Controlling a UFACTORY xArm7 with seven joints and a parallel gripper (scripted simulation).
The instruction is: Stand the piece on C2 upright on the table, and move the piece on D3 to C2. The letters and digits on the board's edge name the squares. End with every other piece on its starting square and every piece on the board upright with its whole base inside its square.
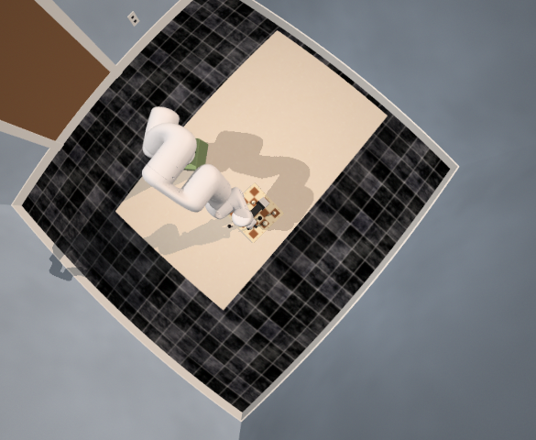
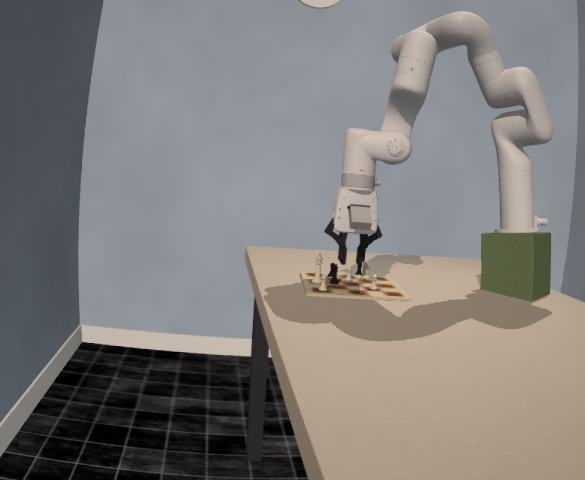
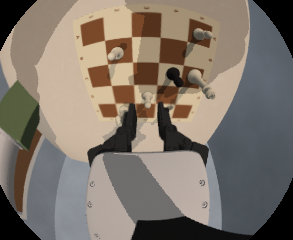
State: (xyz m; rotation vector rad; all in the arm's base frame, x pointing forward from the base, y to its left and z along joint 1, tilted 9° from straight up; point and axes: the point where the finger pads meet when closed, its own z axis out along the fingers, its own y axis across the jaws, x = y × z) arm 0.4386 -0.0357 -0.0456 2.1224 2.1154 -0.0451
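Now: the chessboard 4 cm to the left of my hand and 6 cm below it.
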